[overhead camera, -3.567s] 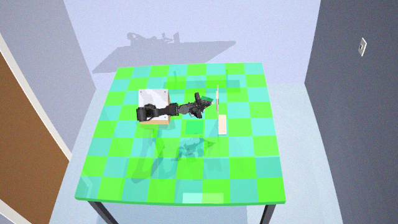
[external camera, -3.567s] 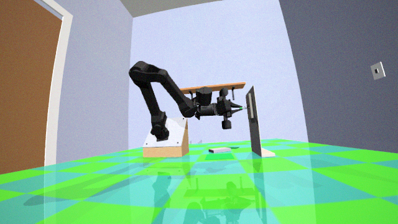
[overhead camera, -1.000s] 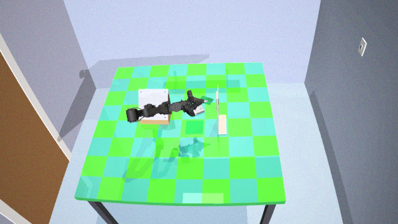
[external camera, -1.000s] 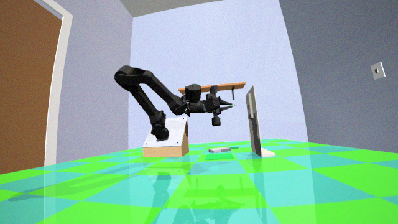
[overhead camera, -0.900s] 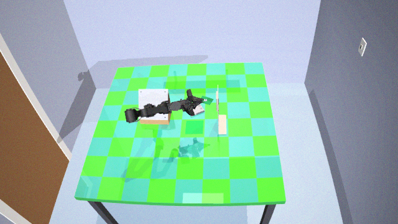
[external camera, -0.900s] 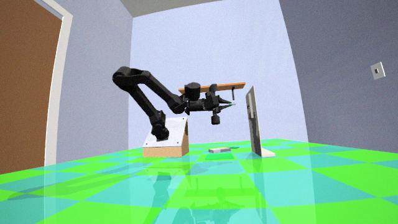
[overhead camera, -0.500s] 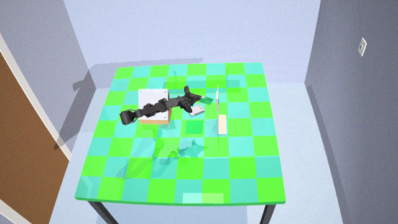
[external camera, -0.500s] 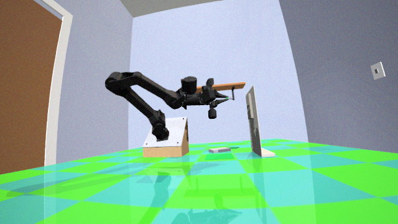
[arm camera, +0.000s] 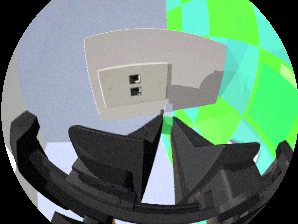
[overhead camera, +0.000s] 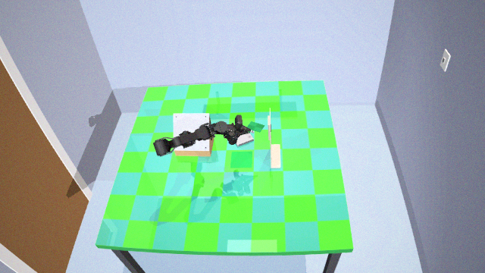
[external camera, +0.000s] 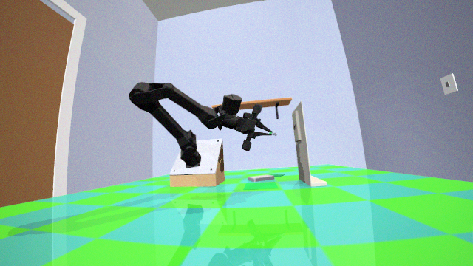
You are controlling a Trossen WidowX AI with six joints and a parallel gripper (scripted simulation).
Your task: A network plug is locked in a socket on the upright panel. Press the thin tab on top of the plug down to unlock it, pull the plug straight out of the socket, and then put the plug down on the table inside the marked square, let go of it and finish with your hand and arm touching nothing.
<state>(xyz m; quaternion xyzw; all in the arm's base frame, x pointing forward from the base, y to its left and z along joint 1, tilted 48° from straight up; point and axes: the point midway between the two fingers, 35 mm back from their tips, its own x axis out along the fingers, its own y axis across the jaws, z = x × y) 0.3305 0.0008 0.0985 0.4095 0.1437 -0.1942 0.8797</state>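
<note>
My gripper tip is now 60 mm past the marked dark-green square, 20 mm to the left of it and 200 mm above it. From my gripper tip the other things lie so: upright white panel: 110 mm ahead, 10 mm to the right, 60 mm below; flat pale plate: 50 mm behind, 130 mm to the left, 190 mm below; grey network plug: 10 mm ahead.
</note>
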